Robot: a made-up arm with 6 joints.
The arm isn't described. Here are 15 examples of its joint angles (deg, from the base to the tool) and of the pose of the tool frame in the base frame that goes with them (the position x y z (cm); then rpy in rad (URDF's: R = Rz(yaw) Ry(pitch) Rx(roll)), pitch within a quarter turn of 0, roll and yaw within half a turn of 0).
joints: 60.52 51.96 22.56 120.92 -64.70 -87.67
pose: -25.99 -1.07 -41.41 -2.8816 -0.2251 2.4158
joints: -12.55 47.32 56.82 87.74 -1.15 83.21
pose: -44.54 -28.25 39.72 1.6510 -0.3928 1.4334
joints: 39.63 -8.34 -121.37 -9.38 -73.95 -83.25
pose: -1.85 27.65 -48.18 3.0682 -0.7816 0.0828
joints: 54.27 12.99 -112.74 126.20 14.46 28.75
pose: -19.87 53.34 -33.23 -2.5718 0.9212 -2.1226
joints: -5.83 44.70 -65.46 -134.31 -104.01 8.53
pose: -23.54 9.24 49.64 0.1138 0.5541 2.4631
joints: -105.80 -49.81 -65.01 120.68 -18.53 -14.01
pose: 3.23 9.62 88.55 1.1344 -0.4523 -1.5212
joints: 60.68 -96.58 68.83 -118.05 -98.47 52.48
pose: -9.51 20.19 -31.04 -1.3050 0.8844 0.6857
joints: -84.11 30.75 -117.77 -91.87 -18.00 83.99
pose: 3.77 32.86 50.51 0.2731 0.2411 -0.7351
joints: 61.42 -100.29 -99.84 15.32 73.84 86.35
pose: 20.28 -20.62 -80.57 -0.5524 -0.1627 -2.6453
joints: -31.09 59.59 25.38 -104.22 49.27 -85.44
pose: 3.11 -35.97 47.98 0.1799 0.0186 -0.9540
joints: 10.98 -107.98 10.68 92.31 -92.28 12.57
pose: -43.49 8.88 -33.85 -1.8200 0.0406 0.1268
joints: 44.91 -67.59 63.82 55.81 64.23 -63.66
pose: -34.82 22.45 -39.32 -0.7113 0.0995 2.7675
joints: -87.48 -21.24 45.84 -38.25 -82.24 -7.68
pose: 31.04 14.04 60.46 -1.3456 -0.0696 -1.6962
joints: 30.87 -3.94 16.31 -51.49 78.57 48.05
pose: -36.88 22.69 19.60 1.1434 -0.6541 0.6109
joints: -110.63 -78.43 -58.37 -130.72 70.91 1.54
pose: -17.12 -7.51 70.96 0.1744 0.2961 2.1452
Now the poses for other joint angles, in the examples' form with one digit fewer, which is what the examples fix.
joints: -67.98 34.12 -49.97 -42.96 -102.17 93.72
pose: 18.2 27.0 69.0 0.846 -0.032 -2.360
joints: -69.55 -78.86 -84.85 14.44 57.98 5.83
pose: -43.8 -47.9 52.7 2.484 0.269 -1.457
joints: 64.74 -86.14 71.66 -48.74 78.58 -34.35
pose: -3.8 37.7 -28.2 -1.728 -0.804 2.098
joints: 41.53 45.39 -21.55 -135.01 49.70 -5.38
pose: -38.2 -13.7 11.6 1.772 0.215 -1.530
